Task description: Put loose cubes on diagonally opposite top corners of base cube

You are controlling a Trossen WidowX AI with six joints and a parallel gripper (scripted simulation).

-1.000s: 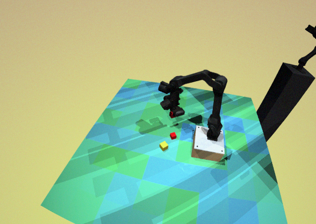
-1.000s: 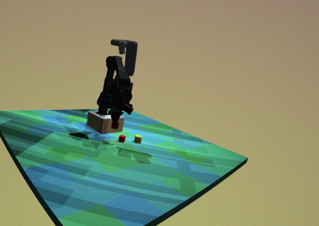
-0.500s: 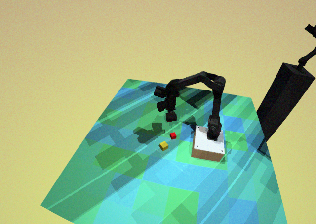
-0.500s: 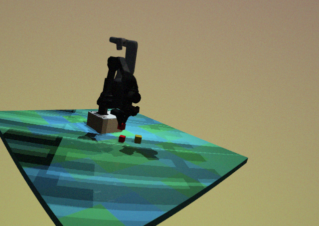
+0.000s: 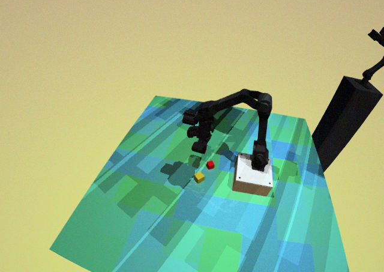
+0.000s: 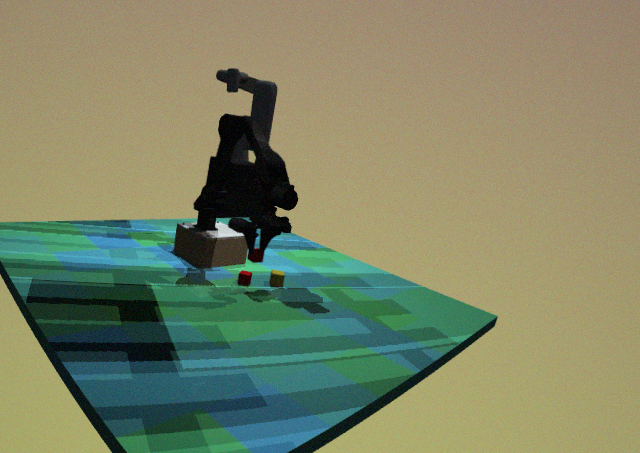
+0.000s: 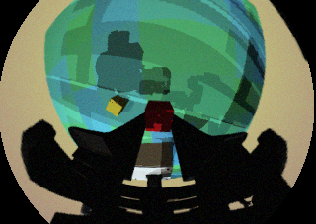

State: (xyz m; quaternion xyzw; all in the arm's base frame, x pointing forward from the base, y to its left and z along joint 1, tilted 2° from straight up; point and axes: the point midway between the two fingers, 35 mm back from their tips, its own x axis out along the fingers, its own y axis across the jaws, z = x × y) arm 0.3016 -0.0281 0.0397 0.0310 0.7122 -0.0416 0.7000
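My gripper tip is 12 cm to the right of the yellow base cube, 9 cm above it and 1 cm past it.
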